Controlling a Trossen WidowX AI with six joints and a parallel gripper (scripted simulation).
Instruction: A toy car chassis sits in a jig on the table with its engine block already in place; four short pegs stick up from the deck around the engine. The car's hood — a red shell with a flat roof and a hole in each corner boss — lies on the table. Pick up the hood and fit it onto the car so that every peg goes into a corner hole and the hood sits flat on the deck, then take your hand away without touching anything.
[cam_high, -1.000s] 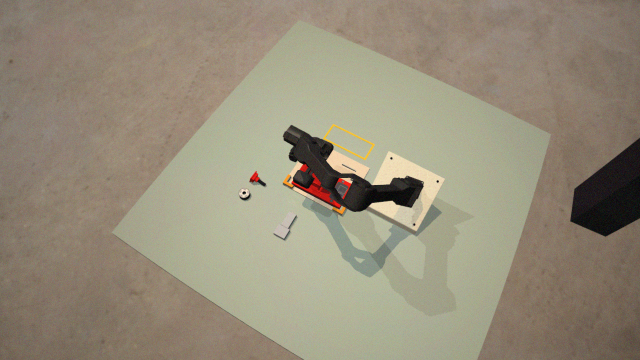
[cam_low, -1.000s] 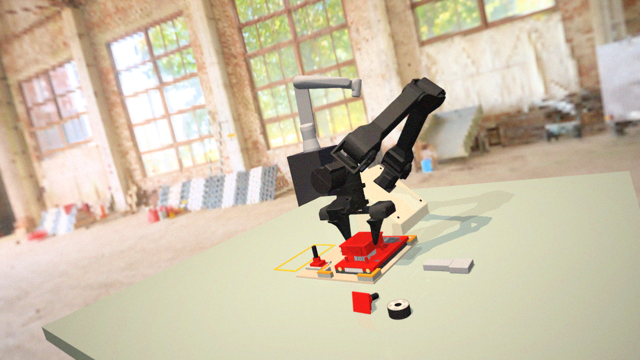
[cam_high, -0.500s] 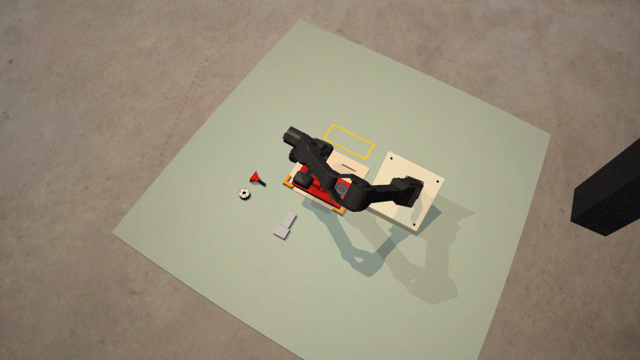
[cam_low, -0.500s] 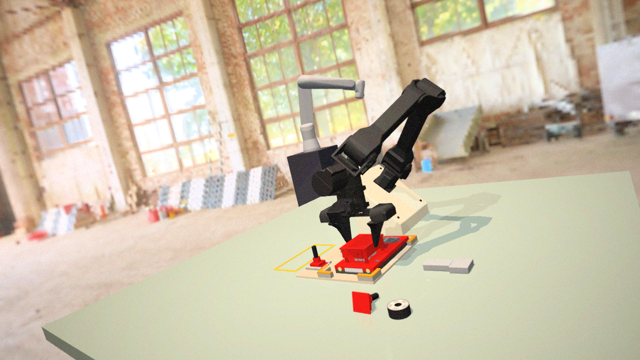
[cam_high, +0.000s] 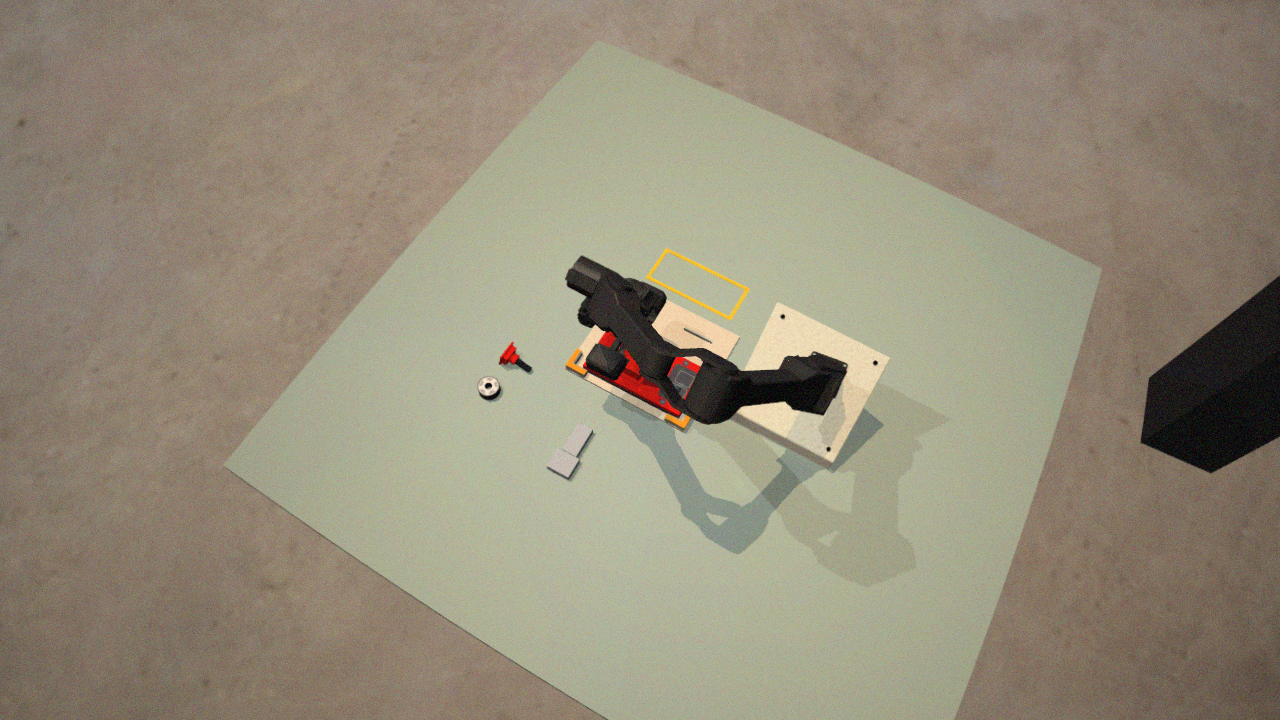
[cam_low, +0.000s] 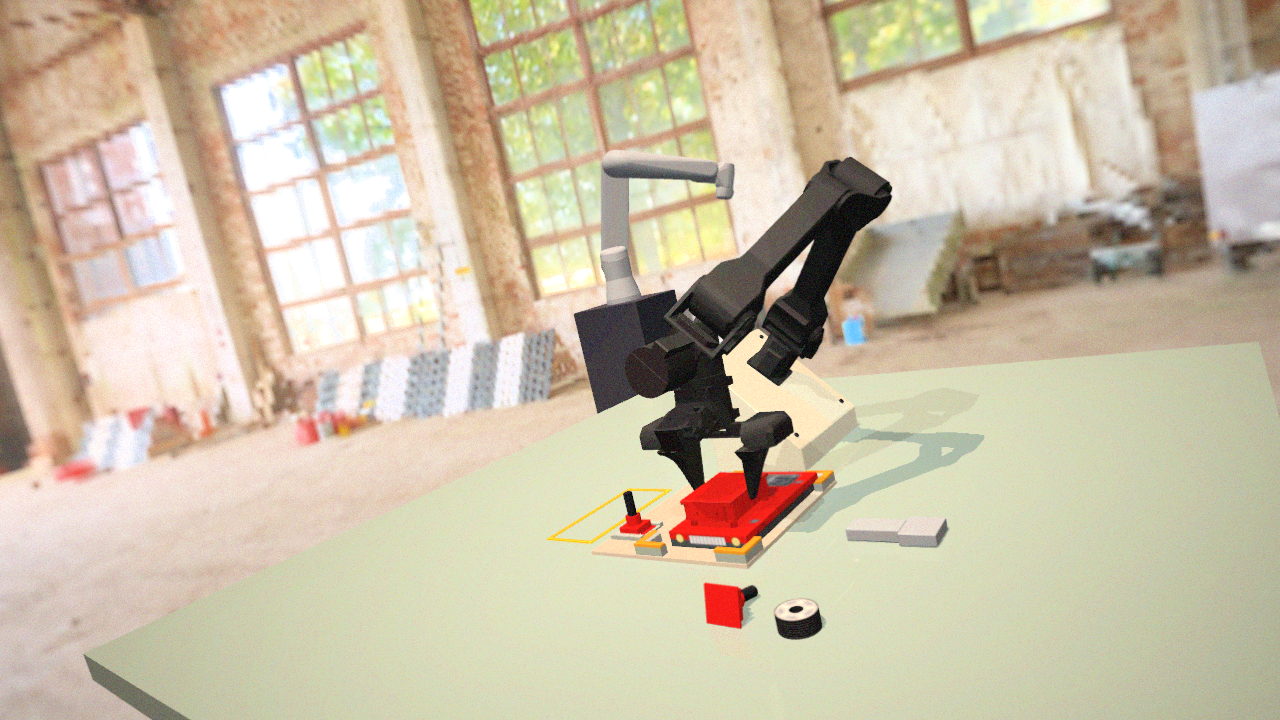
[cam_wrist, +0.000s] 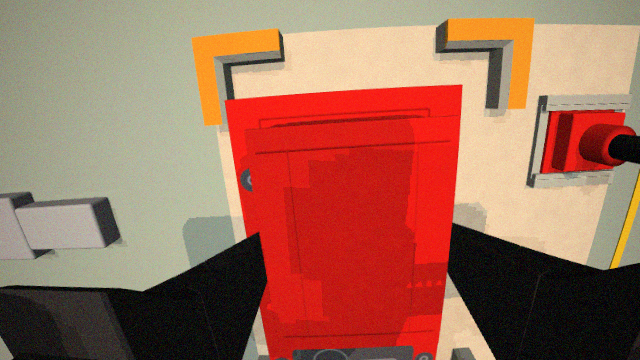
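Now: the red hood 10 mm above my gripper tip. Round my gripper tip: grey engine block (10 mm to the left, 20 mm below); wheel (200 mm ahead, 160 mm to the left, 40 mm below); black pin (20 mm ahead, 140 mm to the right, 10 mm below).
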